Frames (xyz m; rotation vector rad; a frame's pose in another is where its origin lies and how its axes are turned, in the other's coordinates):
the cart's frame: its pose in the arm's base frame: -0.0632 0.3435 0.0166 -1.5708 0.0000 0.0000
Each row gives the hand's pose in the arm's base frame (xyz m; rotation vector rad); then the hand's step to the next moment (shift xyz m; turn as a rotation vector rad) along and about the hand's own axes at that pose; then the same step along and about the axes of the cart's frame.
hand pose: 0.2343 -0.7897 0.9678 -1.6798 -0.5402 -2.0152
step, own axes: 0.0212 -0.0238 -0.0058 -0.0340 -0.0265 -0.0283
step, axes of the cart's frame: -0.0215 -0.0197 0.0141 -0.0329 0.0387 0.0089
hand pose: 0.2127 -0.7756 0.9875 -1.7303 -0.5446 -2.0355
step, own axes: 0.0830 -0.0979 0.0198 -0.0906 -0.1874 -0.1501
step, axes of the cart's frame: -0.0488 -0.0821 0.0880 -0.2130 0.1179 0.0812
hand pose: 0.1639 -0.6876 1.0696 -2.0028 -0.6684 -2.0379
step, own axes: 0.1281 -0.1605 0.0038 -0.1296 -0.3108 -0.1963
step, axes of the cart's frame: -0.0762 -0.0983 0.1634 -0.3075 0.1765 0.1619
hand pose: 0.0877 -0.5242 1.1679 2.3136 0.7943 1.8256
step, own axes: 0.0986 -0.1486 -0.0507 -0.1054 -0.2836 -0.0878
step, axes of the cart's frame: -0.0828 -0.0450 0.1597 -0.1939 0.1755 0.1757
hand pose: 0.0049 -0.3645 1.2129 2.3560 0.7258 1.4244
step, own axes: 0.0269 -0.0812 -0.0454 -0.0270 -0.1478 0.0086
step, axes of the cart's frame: -0.0516 -0.0012 0.0820 -0.0423 0.0963 0.1077
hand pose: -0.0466 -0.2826 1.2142 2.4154 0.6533 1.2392
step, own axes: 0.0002 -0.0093 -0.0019 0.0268 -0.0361 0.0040
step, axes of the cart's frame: -0.0037 0.0034 0.0080 0.0083 0.0024 0.0443
